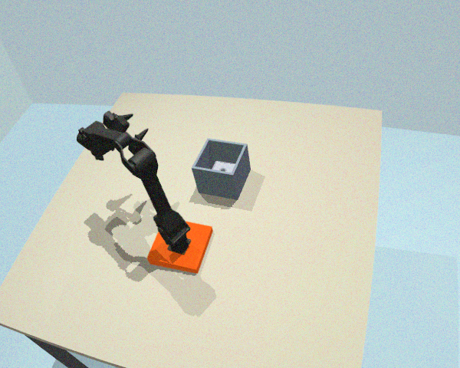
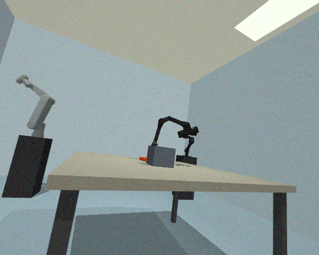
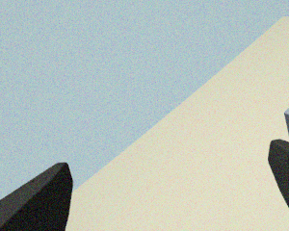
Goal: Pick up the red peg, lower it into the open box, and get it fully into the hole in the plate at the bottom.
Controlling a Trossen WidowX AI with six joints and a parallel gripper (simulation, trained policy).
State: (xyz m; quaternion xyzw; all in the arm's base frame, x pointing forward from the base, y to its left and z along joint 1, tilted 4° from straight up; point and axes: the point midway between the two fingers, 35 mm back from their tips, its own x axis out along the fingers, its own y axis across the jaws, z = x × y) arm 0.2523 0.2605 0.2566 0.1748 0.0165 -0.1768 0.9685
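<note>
Right now my gripper tip is 26 cm above the red peg, 13 cm past it and 10 cm to the left of it. Round my gripper tip: plate: 26 cm to the right, 25 cm below, 5 cm ahead.
</note>
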